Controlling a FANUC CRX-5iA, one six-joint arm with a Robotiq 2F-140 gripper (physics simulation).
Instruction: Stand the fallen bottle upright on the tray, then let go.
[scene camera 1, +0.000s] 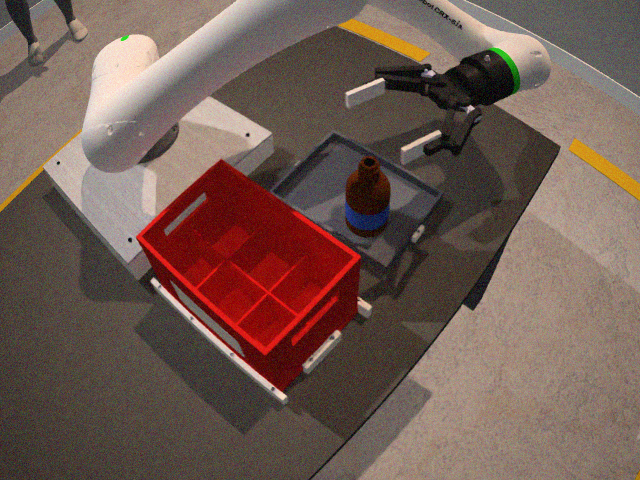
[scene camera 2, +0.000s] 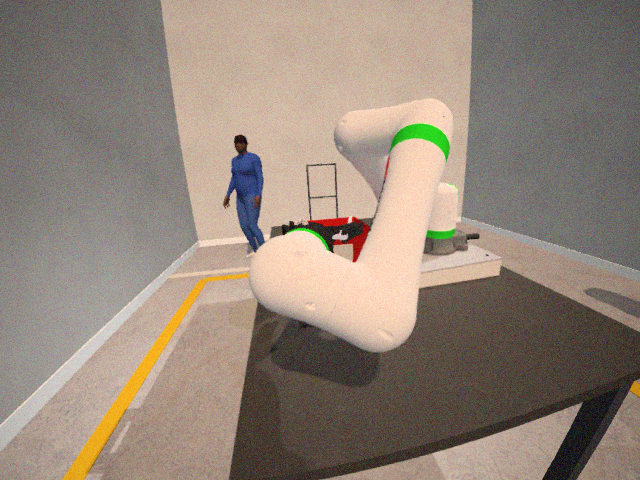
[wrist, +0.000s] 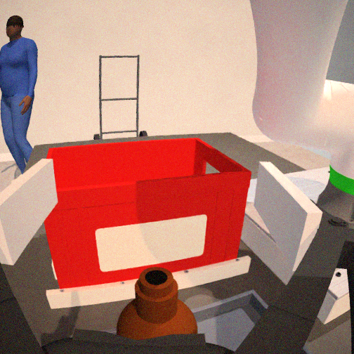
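Seen in the pictures: gripper, fingertip midpoint: (scene camera 1: 373, 126) (scene camera 2: 326, 222); arm's base, link origin: (scene camera 2: 435, 248).
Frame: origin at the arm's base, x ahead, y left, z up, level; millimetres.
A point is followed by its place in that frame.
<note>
The brown bottle (scene camera 1: 368, 198) @(x 451, y 167, z 45 mm) (wrist: 157, 312) with a blue band stands upright on the grey tray (scene camera 1: 310, 206) @(x 341, y 141, z -59 mm) (wrist: 225, 330), near the tray side by the red crate. In the wrist view its neck and shoulder show; its lower part is hidden. The bottle does not show in scene camera 2, where the arm blocks the view. My gripper (scene camera 1: 393, 121) @(x 431, y 194, z 175 mm) (wrist: 154, 182) is wide open and empty. It hangs above and behind the bottle, on the side away from the crate, with its white finger pads clear of the bottle.
The red crate (scene camera 1: 310, 227) @(x 461, y 40, z 108 mm) (scene camera 2: 361, 248) @(x 300, y 30, z 32 mm) (wrist: 150, 200) with compartments stands beside the tray between white rails (scene camera 1: 222, 343) @(x 447, y -144, z -34 mm). The white robot base plate (scene camera 1: 103, 206) @(x 89, y -160, z 1 mm) (scene camera 2: 460, 271) @(x -9, y 162, z -26 mm) lies near the tray. A person in blue (scene camera 2: 247, 180) (wrist: 17, 75) stands beyond the dark table (scene camera 1: 103, 387) @(x 357, y -369, z -64 mm) (scene camera 2: 465, 361) @(x 173, y 494, z -64 mm).
</note>
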